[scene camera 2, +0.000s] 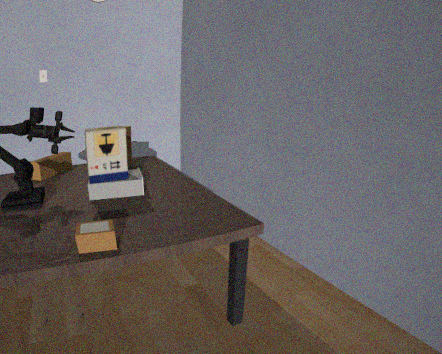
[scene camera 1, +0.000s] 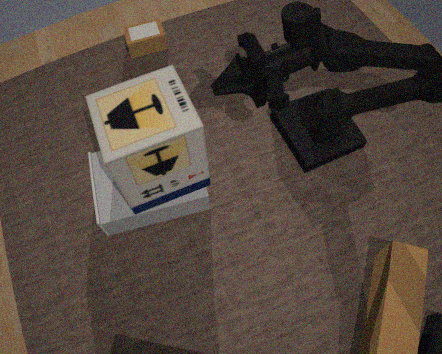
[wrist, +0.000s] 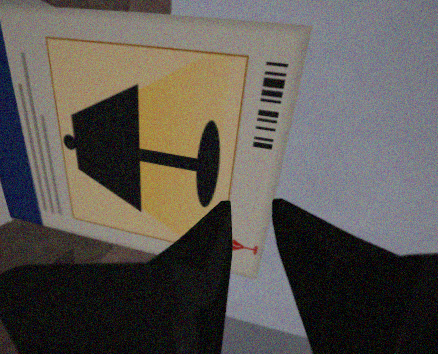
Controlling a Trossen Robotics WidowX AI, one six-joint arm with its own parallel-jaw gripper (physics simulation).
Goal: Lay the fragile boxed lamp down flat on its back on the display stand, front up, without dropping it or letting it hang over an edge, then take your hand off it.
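Places are measured from the arm's base along level axes (x back, y right, z up), in metres.
Where they show: gripper, fingertip midpoint: (scene camera 2: 74, 134) (scene camera 1: 212, 90) (wrist: 251, 209); arm's base, origin of the base link: (scene camera 2: 26, 192) (scene camera 1: 323, 135).
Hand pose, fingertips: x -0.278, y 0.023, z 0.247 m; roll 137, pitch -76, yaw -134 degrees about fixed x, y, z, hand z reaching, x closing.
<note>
Each offset is from my fingertips to the top centre of the thing.
The boxed lamp (scene camera 1: 150, 137) (scene camera 2: 106, 157) (wrist: 170, 160) stands upright on its blue-banded end on the white display stand (scene camera 1: 170, 212) (scene camera 2: 117, 189). It is turned slightly against the stand. Its side lamp pictures are upside down. The face with text lines and a red glass mark is towards the gripper. Its lower edge on the arm side is close to the stand's edge; I cannot tell whether it overhangs. My gripper (scene camera 1: 214, 90) (scene camera 2: 74, 134) (wrist: 251, 209) is partly open and empty, level with the box's upper part and a short gap away. Its fingers are one above the other.
A small orange block with a pale top {dy +0.503, dx -0.079, dz -0.223 m} (scene camera 1: 146, 47) (scene camera 2: 96, 237) sits near the table edge. An angular wooden object {dy -0.490, dx +0.217, dz -0.173 m} (scene camera 1: 402, 300) (scene camera 2: 60, 165) is on the other side of the table. The black arm base (scene camera 1: 305, 150) (scene camera 2: 22, 199) stands beside the stand.
</note>
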